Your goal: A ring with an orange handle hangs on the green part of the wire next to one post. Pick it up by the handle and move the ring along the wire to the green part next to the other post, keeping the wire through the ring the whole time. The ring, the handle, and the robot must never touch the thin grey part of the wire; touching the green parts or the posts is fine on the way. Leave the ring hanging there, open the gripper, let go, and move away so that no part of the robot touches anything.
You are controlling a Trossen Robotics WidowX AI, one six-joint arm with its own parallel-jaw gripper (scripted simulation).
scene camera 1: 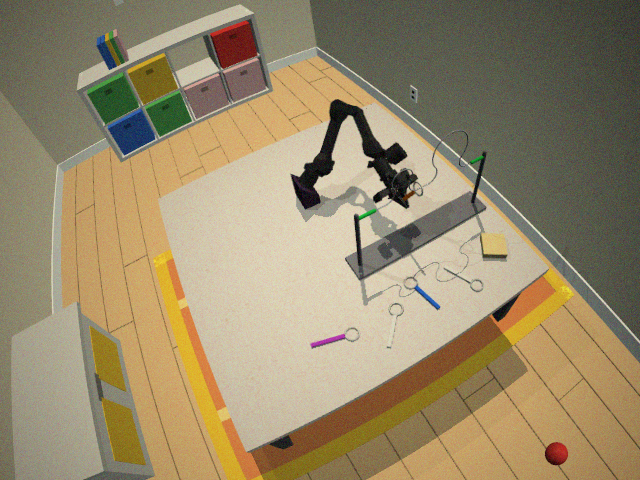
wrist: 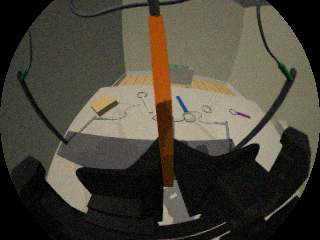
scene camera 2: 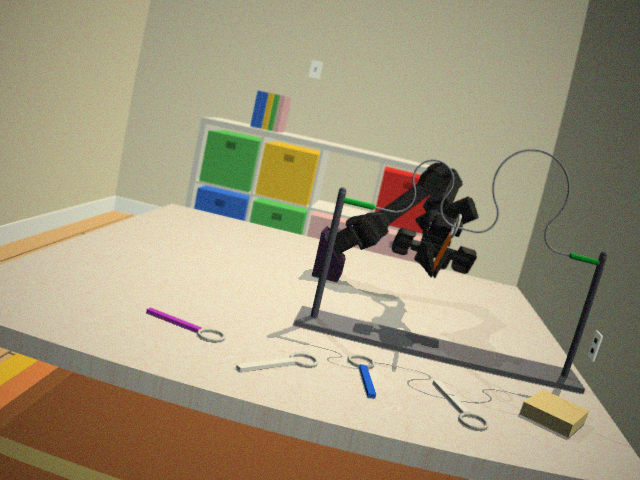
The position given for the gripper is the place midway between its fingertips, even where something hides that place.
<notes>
In view: the gripper (scene camera 2: 433, 276) and a tan block (scene camera 2: 562, 416).
The gripper is seen too in scene camera 1 (scene camera 1: 407, 208) and in the wrist view (wrist: 163, 140).
</notes>
